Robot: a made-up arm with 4 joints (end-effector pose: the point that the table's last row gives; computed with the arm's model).
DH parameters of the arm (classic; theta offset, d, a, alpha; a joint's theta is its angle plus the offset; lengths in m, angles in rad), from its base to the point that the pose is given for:
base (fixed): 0 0.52 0.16 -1.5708
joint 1: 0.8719 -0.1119 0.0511 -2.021
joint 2: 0 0.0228 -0.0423 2.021
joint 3: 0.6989 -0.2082 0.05 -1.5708
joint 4: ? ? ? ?
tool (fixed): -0.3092 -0.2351 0 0
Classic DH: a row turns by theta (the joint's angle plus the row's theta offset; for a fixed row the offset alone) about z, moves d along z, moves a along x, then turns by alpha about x.
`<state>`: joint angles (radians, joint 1 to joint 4).
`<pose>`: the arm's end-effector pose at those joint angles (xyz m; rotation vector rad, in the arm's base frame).
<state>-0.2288 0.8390 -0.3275 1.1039</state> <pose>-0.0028 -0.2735 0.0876 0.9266 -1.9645 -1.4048</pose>
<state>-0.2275 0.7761 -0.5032 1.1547</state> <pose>0.0541 -0.3249 0.0908 1.0143 -2.0457 -1.2452</pose>
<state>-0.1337 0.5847 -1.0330 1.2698</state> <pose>0.2210 -0.4139 0.1379 1.2960 -2.1709 -0.8415</pose>
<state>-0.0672 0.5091 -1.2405 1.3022</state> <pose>0.2807 -0.4218 0.1603 1.4163 -2.1805 -0.7239</pose>
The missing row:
joint 4: 0.5319 0.5634 -0.105 -0.7411
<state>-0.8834 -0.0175 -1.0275 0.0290</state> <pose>0.3396 -0.1378 0.1462 2.4857 -0.4300 0.0130</pose>
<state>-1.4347 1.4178 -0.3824 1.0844</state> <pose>0.5013 -0.3363 0.2538 -0.9941 2.0260 0.4733</pose>
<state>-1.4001 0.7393 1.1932 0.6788</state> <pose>-0.0162 0.1136 0.1966 1.7744 -0.6785 -2.1895</pose>
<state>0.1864 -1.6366 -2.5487 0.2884</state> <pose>0.2231 0.2332 0.3974 -2.3235 -0.0709 0.7902</pose>
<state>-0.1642 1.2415 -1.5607 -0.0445</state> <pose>0.2525 -0.4249 0.2921 1.4920 -1.3533 0.2107</pose>
